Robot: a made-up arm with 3 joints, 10 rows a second.
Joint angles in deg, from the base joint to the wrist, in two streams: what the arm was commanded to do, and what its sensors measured. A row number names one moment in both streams.
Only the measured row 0 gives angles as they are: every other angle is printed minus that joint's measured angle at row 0.
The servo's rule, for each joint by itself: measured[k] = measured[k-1] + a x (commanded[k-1-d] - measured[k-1]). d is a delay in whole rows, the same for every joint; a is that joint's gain. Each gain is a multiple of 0.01, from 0.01 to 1. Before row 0 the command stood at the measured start. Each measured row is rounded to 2 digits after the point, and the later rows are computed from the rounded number. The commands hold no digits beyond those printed.
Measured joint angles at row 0: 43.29 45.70 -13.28
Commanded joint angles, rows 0 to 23: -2.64 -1.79 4.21; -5.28 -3.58 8.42; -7.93 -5.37 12.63; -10.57 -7.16 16.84; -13.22 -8.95 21.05; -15.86 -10.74 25.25; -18.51 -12.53 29.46; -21.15 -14.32 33.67; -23.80 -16.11 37.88; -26.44 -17.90 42.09; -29.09 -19.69 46.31; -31.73 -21.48 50.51; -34.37 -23.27 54.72; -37.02 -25.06 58.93; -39.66 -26.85 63.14; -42.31 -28.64 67.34; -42.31 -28.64 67.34; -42.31 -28.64 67.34; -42.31 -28.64 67.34; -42.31 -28.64 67.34; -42.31 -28.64 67.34; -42.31 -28.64 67.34; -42.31 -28.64 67.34; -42.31 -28.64 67.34
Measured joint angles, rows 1 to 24: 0.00 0.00 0.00; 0.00 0.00 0.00; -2.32 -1.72 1.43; -4.92 -3.51 3.81; -7.57 -5.30 6.81; -10.21 -7.09 10.22; -12.86 -8.88 13.90; -15.50 -10.67 17.76; -18.15 -12.46 21.74; -20.79 -14.25 25.80; -23.44 -16.04 29.91; -26.08 -17.83 34.05; -28.73 -19.62 38.22; -31.37 -21.41 42.40; -34.01 -23.20 46.59; -36.66 -24.99 50.79; -39.30 -26.78 54.99; -41.95 -28.57 59.19; -42.27 -28.64 61.96; -42.31 -28.64 63.79; -42.31 -28.64 65.00; -42.31 -28.64 65.80; -42.31 -28.64 66.32; -42.31 -28.64 66.67
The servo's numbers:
d 2
a 0.88 0.96 0.34

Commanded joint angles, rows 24 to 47: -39.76 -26.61 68.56; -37.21 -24.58 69.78; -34.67 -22.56 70.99; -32.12 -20.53 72.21; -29.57 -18.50 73.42; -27.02 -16.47 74.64; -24.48 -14.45 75.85; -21.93 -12.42 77.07; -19.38 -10.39 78.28; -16.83 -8.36 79.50; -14.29 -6.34 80.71; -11.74 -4.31 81.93; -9.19 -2.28 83.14; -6.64 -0.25 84.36; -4.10 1.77 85.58; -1.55 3.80 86.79; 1.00 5.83 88.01; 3.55 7.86 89.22; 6.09 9.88 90.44; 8.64 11.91 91.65; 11.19 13.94 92.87; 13.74 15.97 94.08; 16.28 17.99 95.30; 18.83 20.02 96.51
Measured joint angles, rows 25 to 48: -42.31 -28.64 66.90; -42.31 -28.64 67.05; -40.07 -26.69 67.56; -37.55 -24.66 68.31; -35.02 -22.64 69.22; -32.47 -20.61 70.24; -29.92 -18.58 71.32; -27.37 -16.55 72.45; -24.83 -14.53 73.61; -22.28 -12.50 74.79; -19.73 -10.47 75.98; -17.18 -8.44 77.18; -14.64 -6.42 78.38; -12.09 -4.39 79.59; -9.54 -2.36 80.80; -6.99 -0.33 82.01; -4.45 1.69 83.22; -1.90 3.72 84.43; 0.65 5.75 85.65; 3.20 7.78 86.86; 5.74 9.80 88.08; 8.29 11.83 89.29; 10.84 13.86 90.51; 13.39 15.89 91.72
